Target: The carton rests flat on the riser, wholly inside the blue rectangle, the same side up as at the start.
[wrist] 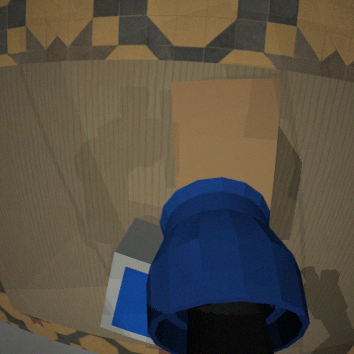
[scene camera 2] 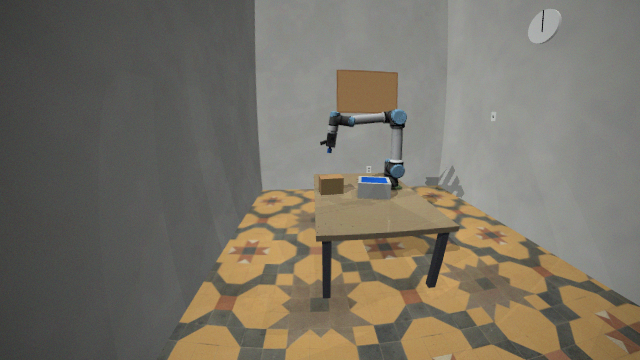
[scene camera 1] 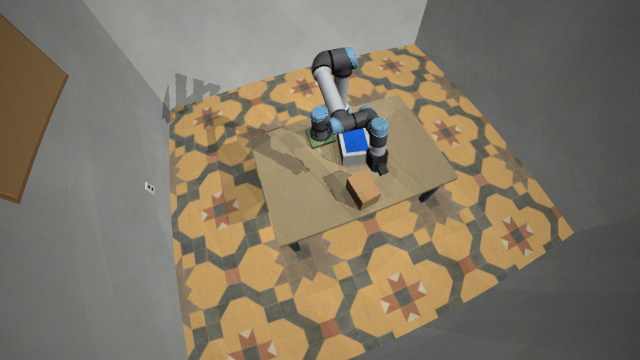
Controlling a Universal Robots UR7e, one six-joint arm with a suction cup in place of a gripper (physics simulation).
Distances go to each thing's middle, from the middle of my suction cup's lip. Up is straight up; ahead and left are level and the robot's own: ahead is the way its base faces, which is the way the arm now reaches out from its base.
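Labels:
My suction cup is 270 mm above the brown carton (scene camera 1: pixel 361 187), and it is also 10 mm past the carton and 30 mm to the left of it. Then there is the grey riser (scene camera 2: pixel 369 187), which, counting from my suction cup, I find 350 mm behind, 30 mm to the left and 280 mm below.

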